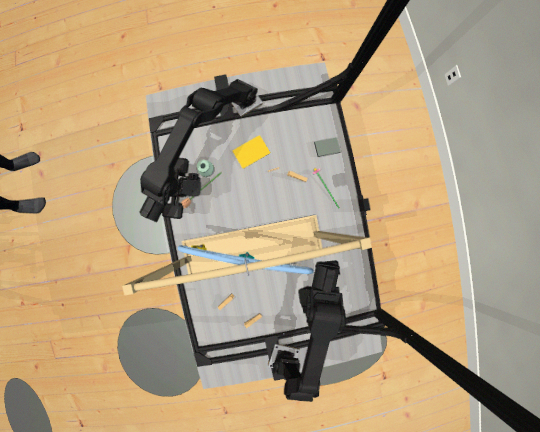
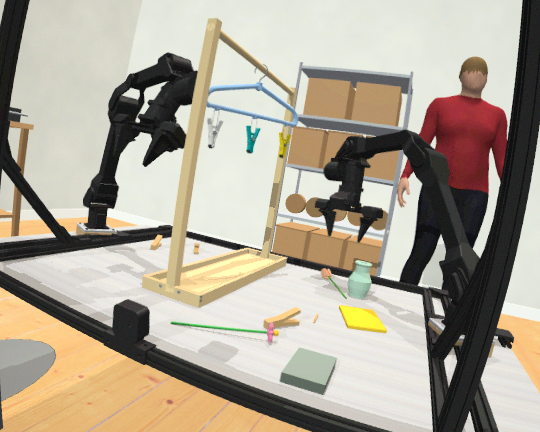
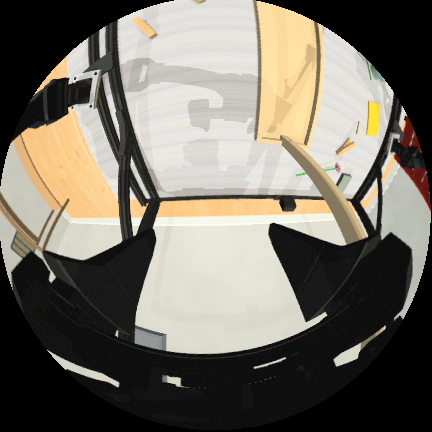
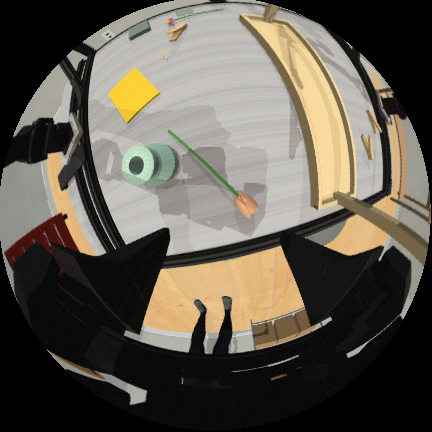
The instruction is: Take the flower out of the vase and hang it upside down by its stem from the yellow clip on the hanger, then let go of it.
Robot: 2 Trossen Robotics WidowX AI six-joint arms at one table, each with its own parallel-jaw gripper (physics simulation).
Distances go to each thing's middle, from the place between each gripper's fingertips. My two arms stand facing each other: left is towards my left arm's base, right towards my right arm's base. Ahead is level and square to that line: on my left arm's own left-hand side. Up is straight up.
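The yellow pad [image 2: 355,318] is 12 cm below my right hand, 12 cm to the right of it and 25 cm behind it. With my right hand still as the reference, I find the frame base [image 1: 296,237] 23 cm to the left of it, 20 cm behind it and 12 cm below it. The grey block [image 2: 309,370] is 54 cm behind my right hand, and it is also 10 cm to the right of that hand and 12 cm below it.
As for my left gripper, I see it 15 cm to the left of the frame base, 24 cm short of it and 24 cm above it. The yellow pad, counted from my left hand, is 20 cm ahead of it, 50 cm to the right of it and 24 cm below it. The grey block is 10 cm behind my left hand, 48 cm to the right of it and 24 cm below it.
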